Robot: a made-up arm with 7 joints. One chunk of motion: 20 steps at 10 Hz.
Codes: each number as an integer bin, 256 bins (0 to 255) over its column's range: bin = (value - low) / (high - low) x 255, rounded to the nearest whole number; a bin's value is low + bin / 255 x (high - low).
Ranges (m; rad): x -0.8..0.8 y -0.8..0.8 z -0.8..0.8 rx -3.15..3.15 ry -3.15..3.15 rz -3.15..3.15
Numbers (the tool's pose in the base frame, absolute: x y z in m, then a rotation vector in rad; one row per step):
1: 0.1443 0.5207 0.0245 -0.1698 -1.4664 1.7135
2: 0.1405 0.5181 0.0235 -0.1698 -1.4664 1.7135
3: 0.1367 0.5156 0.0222 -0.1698 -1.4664 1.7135
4: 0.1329 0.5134 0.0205 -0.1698 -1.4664 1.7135
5: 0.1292 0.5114 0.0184 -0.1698 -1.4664 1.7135
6: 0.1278 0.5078 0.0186 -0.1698 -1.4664 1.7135
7: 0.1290 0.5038 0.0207 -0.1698 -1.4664 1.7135
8: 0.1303 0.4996 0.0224 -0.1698 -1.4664 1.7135
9: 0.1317 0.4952 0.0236 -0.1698 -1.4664 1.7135
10: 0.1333 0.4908 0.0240 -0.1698 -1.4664 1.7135
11: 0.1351 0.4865 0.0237 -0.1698 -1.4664 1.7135
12: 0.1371 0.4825 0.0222 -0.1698 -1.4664 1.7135
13: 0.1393 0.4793 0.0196 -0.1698 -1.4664 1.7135
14: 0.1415 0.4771 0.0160 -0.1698 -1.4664 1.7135
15: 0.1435 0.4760 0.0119 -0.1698 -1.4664 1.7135
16: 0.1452 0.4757 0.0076 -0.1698 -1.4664 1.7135
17: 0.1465 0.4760 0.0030 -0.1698 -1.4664 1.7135
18: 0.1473 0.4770 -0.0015 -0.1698 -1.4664 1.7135
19: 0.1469 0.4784 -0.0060 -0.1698 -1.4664 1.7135
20: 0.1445 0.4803 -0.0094 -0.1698 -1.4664 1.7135
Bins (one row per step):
1: 150 210 131 121 68 197
2: 150 210 131 121 68 197
3: 149 210 131 121 68 197
4: 149 209 131 121 68 197
5: 148 209 130 121 68 197
6: 148 208 130 121 68 197
7: 148 208 131 121 68 197
8: 148 207 131 121 68 197
9: 148 206 131 121 68 197
10: 149 206 131 121 68 197
11: 149 205 131 121 68 197
12: 149 204 131 121 68 197
13: 150 204 131 121 68 197
14: 150 204 130 121 68 197
15: 150 203 129 121 68 197
16: 151 203 129 121 68 197
17: 151 203 128 121 68 197
18: 151 204 127 121 68 197
19: 151 204 127 121 68 197
20: 151 204 126 121 68 197

